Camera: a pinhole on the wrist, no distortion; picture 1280 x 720 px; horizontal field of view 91.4 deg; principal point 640.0 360.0 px. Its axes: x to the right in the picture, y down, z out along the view. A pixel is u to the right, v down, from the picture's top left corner.
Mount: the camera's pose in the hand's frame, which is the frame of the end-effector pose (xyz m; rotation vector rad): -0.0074 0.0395 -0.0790 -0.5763 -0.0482 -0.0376
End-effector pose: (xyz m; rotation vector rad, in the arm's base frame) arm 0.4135 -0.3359 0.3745 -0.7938 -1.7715 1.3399
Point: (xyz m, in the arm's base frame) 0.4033 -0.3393 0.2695
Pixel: 604.9 323.1
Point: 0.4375 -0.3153 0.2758
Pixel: 599.9 479.5
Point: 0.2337 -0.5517 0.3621
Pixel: outside the picture
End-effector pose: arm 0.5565 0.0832 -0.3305 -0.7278 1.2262 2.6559
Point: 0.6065 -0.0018 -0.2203
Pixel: 105.9 551.4
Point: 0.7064 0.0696 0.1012
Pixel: 59.2 414.2
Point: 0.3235 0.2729 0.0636
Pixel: 679.4 199.1
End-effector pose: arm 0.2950 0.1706 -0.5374 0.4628 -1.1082 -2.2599
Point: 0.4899 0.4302 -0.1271
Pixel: 206.9 319.3
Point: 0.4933 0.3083 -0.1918
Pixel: 218.1 436.7
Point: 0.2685 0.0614 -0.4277
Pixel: 1107.4 519.4
